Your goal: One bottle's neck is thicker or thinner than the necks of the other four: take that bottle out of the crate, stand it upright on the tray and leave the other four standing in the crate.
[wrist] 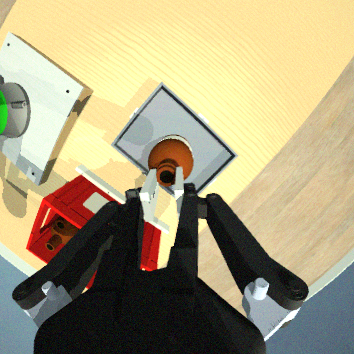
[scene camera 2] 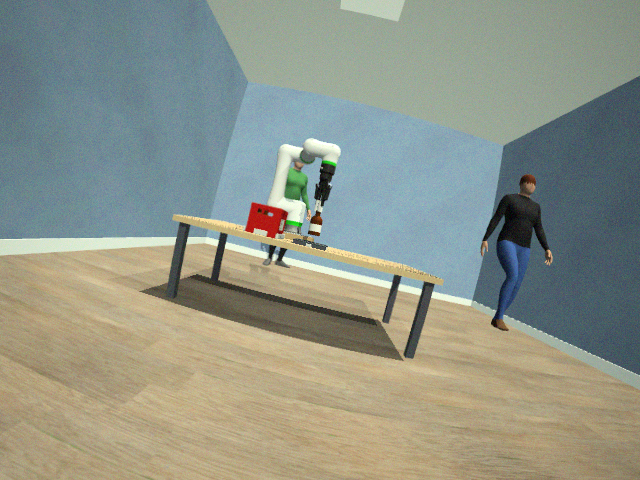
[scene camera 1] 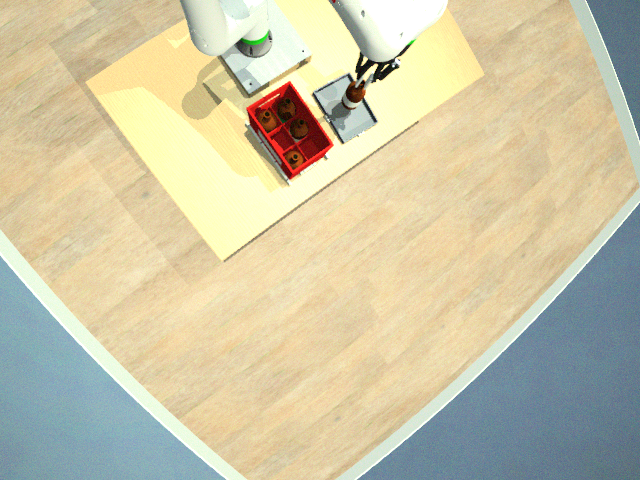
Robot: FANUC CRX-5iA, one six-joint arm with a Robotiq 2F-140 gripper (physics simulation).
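Frame: origin at the arm's base, x ahead, y left, z up, level; metres.
Where they show: gripper, fingertip midpoint: (wrist: pixel 167 178) (scene camera 2: pixel 317 211) (scene camera 1: pixel 360 84); arm's base, link origin: (wrist: pixel 12 109) (scene camera 2: pixel 291 233) (scene camera 1: pixel 254 40).
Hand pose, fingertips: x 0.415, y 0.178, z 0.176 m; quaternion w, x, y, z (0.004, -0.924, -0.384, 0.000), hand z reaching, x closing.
Each offset is from my fingertips to the top centre of the thing.
A brown bottle with a white label @[dx -0.002, dy +0.007, dz +0.009 m] (scene camera 1: pixel 354 95) (scene camera 2: pixel 315 225) (wrist: pixel 172 151) hangs about upright. My gripper (scene camera 1: pixel 363 82) (scene camera 2: pixel 318 207) (wrist: pixel 167 178) is shut on its neck from above. The bottle is over the grey tray @[dx +0.003, dy +0.008, dz -0.191 m] (scene camera 1: pixel 356 124) (scene camera 2: pixel 315 246) (wrist: pixel 165 110), with a small gap under its base in scene camera 2. The red crate @[dx -0.012, dy -0.290, dz -0.041 m] (scene camera 1: pixel 311 114) (scene camera 2: pixel 264 220) (wrist: pixel 70 197) stands beside the tray. Several brown bottles @[dx -0.097, dy -0.333, dz -0.053 m] (scene camera 1: pixel 267 119) @[dx -0.097, dy -0.243, dz -0.053 m] (wrist: pixel 62 225) stand in its compartments. The gripper hides part of the crate in the wrist view.
The robot's base plate (scene camera 1: pixel 284 56) (wrist: pixel 45 100) is behind the crate and tray. The table's front edge (scene camera 1: pixel 361 160) runs past both. A person in green (scene camera 2: pixel 296 184) is behind the arm, and a person in black (scene camera 2: pixel 521 222) is at the right, away from the table.
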